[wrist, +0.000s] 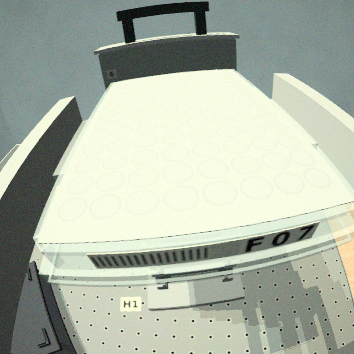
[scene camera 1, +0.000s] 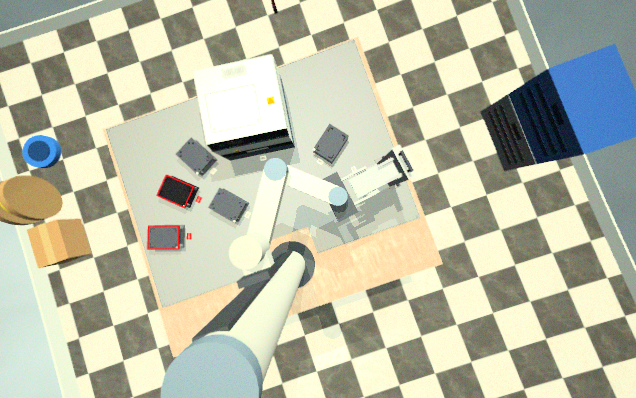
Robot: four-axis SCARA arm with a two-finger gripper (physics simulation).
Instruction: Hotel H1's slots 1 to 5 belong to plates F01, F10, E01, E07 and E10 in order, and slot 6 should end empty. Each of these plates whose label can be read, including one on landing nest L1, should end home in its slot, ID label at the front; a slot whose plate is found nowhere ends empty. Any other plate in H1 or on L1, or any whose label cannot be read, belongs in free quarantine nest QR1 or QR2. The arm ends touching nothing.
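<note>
My gripper is shut on a clear, pale plate, gripping it by both sides. The plate's front label reads F07 in the wrist view and faces the camera. The plate looks level. Hotel H1, with a black top handle, stands behind it; hotel H1 is at the right of the table in the scene view. The held plate hides the slots, so their contents cannot be told. Two red-outlined nests lie at the left; their labels are too small to read.
Grey nests lie on the grey deck. A large white instrument stands at the back. A dark nest shows at the lower left of the wrist view, near the H1 deck label.
</note>
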